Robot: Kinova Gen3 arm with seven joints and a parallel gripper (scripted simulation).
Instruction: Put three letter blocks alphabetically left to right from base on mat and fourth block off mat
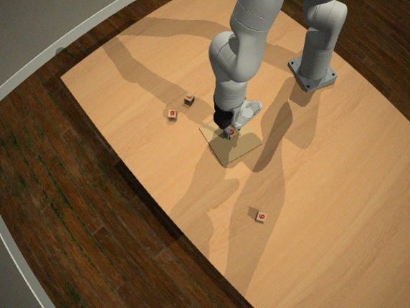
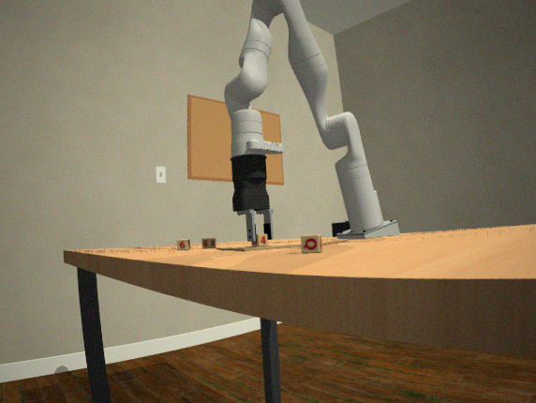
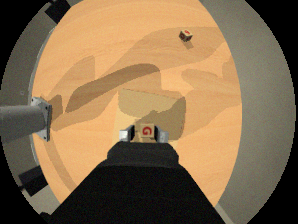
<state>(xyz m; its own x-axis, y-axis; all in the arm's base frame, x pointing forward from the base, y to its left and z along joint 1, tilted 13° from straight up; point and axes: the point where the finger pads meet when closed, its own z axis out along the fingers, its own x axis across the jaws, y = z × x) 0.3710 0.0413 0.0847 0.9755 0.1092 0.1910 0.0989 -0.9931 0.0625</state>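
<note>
Now: the tan mat 30 mm below my hand. From my hand the other things lie so: block marked B (150 mm to the right, 120 mm ahead, 20 mm below).
</note>
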